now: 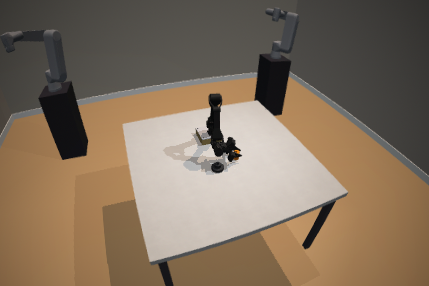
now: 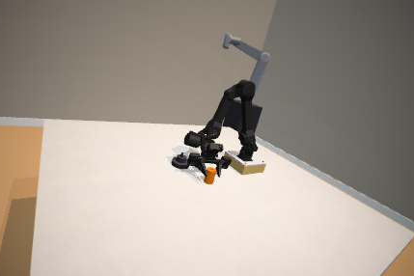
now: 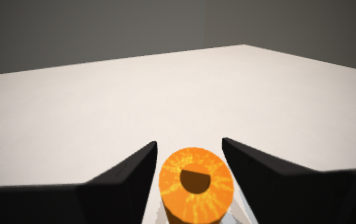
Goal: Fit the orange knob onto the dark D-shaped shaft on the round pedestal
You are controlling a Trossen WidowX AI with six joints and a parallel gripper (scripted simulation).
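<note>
The orange knob is 30 mm to the right of my gripper tip, 20 mm below it and 10 mm behind it. Round my gripper tip: dark shaft: 190 mm to the right, 50 mm ahead, 20 mm below.
</note>
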